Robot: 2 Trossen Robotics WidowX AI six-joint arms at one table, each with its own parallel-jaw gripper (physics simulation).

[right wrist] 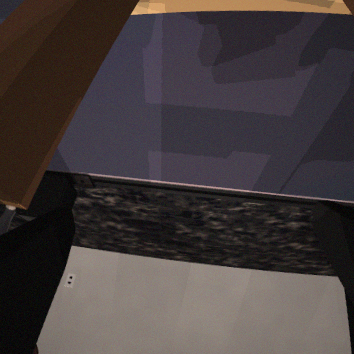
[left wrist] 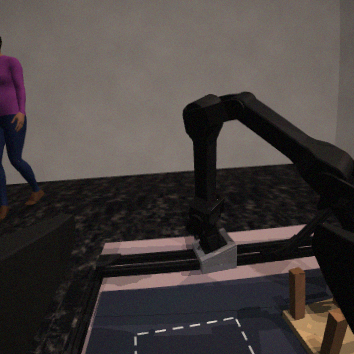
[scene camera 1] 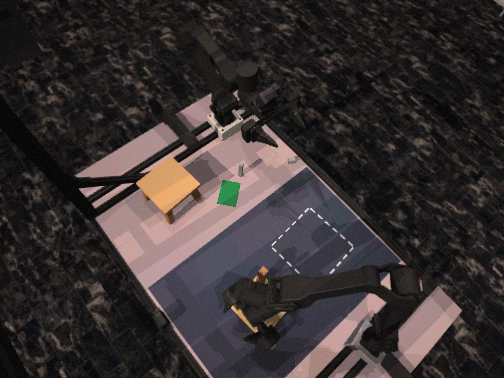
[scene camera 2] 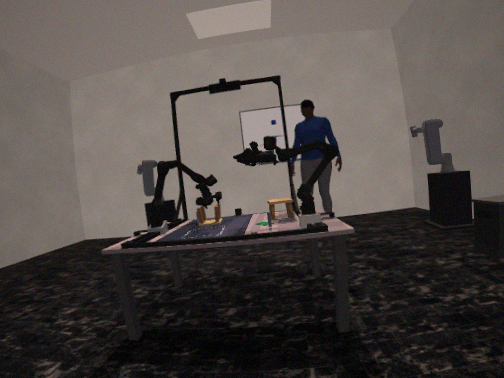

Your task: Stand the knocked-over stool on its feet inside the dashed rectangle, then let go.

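Seen in the pictures: left gripper, fingertip midpoint: [left wrist: 197, 231] [scene camera 1: 291, 137] [scene camera 2: 235, 159]; right gripper, fingertip midpoint: [right wrist: 196, 215] [scene camera 1: 234, 325] [scene camera 2: 213, 207]; left arm's base at its link origin: [scene camera 1: 225, 117] [scene camera 2: 308, 214]; right arm's base at its link origin: [left wrist: 212, 242] [scene camera 1: 372, 342] [scene camera 2: 157, 224].
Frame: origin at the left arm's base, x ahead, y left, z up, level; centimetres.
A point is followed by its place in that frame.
The knocked-over stool [scene camera 1: 262, 273] {x 55.5, y -26.1, z 6.4 cm} [scene camera 2: 209, 218] {x 63.0, y -31.4, z -3.6 cm} [left wrist: 309, 324] {x 63.2, y -26.0, z -3.9 cm} lies upside down on the dark mat, its tan seat flat and its brown legs pointing up. It lies outside the dashed rectangle [scene camera 1: 309, 210] [left wrist: 182, 327], at that rectangle's lower left in scene camera 1. My right gripper [scene camera 1: 262, 337] [scene camera 2: 207, 202] {x 62.2, y -41.0, z 4.3 cm} [right wrist: 196, 215] {x 62.2, y -41.0, z 4.3 cm} is open and empty, low over the stool near the table's front edge. One stool leg [right wrist: 35, 88] {x 58.0, y -36.1, z 4.1 cm} shows close by its finger in the right wrist view. My left gripper [scene camera 1: 284, 129] {x 35.0, y -3.5, z 32.4 cm} [scene camera 2: 239, 157] {x 35.0, y -3.5, z 32.4 cm} is open and empty, high above the far end of the table.
A second stool [scene camera 1: 168, 184] {x 14.7, y -32.8, z 5.5 cm} [scene camera 2: 280, 202] {x 13.9, y -25.3, z 4.5 cm} stands upright on the light part of the table. A green card [scene camera 1: 229, 193] {x 24.6, y -15.5, z -5.6 cm} [scene camera 2: 262, 223] {x 25.6, y -15.8, z -5.6 cm}, a small grey cylinder [scene camera 1: 241, 169] {x 21.4, y -8.1, z -0.5 cm} and a small grey block [scene camera 1: 292, 160] {x 27.8, y 11.0, z -3.9 cm} lie near it. A person [scene camera 2: 312, 150] stands behind the table.
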